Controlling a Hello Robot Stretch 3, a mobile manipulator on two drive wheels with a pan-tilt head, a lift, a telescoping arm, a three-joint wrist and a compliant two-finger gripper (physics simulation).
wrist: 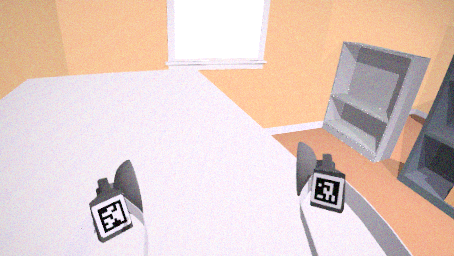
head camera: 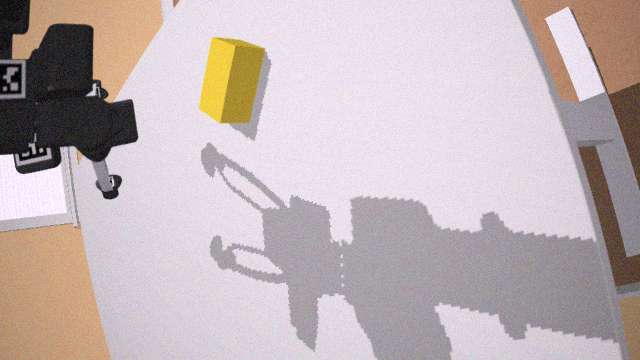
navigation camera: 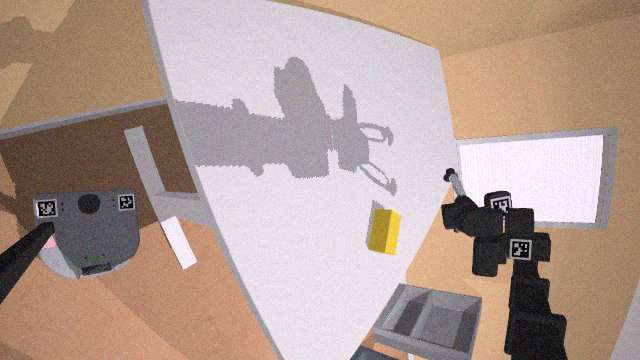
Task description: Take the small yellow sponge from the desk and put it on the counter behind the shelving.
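Seen in the pictures: gripper, fingertip midpoint: point(navigation camera: 453, 199); robot's base at its link origin: point(navigation camera: 89, 202).
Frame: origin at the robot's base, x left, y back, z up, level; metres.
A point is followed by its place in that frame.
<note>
The yellow sponge point(head camera: 232, 80) {y 0.074, x -0.522, z 0.989 m} point(navigation camera: 385, 232) {y 0.073, x -0.522, z 0.988 m} is a block on the white desk point(head camera: 400, 100) {y 0.030, x -0.300, z 0.950 m} point(navigation camera: 250, 275) {y 0.072, x -0.184, z 0.951 m} point(wrist: 150, 115), near its far edge. It does not show in the wrist view. My gripper point(head camera: 103, 138) {y 0.014, x -0.695, z 1.111 m} point(navigation camera: 453, 202) {y 0.014, x -0.695, z 1.111 m} point(wrist: 217, 170) {y 0.014, x -0.695, z 1.111 m} is open, its two fingers wide apart with no object between them. It is above the desk's far edge, apart from the sponge and to its left in the head view. Its shadow lies on the desk beside the sponge. I cannot identify the counter in these views.
A grey shelf unit point(navigation camera: 425, 344) {y 1.680, x -2.257, z 0.622 m} point(wrist: 406, 107) stands beyond the desk, with a darker unit point(wrist: 432, 120) to its right in the wrist view. A window point(head camera: 30, 185) {y -0.139, x -2.517, z 1.037 m} point(navigation camera: 530, 180) {y 0.048, x -2.578, z 1.470 m} point(wrist: 217, 30) is in the wall. My base point(navigation camera: 90, 230) {y 0.092, x 0.004, z 0.160 m} is beside the desk's near edge.
</note>
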